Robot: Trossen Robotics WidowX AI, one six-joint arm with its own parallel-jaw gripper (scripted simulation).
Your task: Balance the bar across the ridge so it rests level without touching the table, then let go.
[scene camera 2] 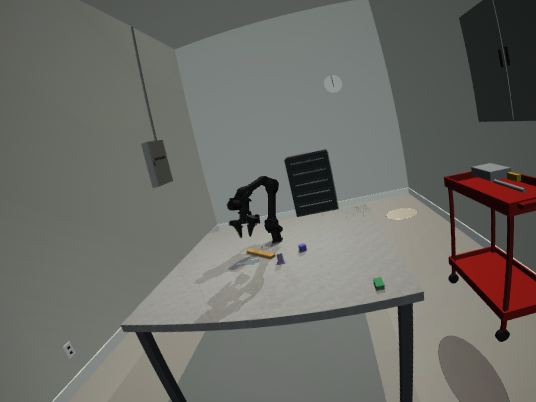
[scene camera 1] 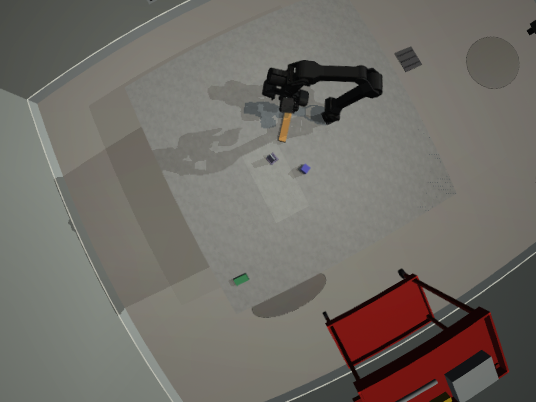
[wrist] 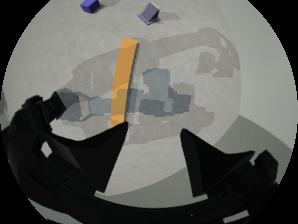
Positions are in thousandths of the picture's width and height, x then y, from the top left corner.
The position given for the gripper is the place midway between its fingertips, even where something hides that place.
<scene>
The gripper (scene camera 1: 521, 252) is open, with nothing in its grasp. Further things: an orange bar (wrist: 421, 252).
The gripper shows as well in the wrist view (wrist: 522, 578).
</scene>
